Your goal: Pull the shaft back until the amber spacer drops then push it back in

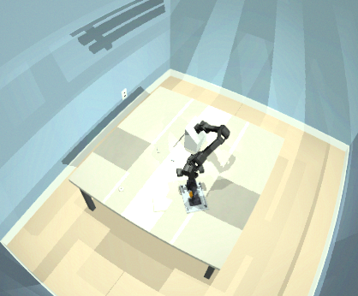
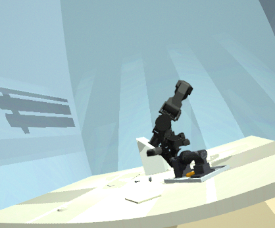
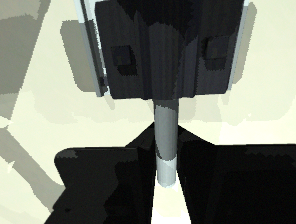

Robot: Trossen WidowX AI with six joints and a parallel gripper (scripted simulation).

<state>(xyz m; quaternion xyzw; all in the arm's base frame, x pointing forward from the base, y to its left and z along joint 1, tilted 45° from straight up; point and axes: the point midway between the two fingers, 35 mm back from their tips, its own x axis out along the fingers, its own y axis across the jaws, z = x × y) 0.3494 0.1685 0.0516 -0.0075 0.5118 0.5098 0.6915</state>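
The grey shaft lies 50 mm to the left of my gripper tip, 50 mm ahead of it and 40 mm above it. Also, from my gripper tip: flat pale patch: 280 mm ahead, 60 mm to the right, 40 mm below; amber spacer: 90 mm to the left, 80 mm ahead, 30 mm below.
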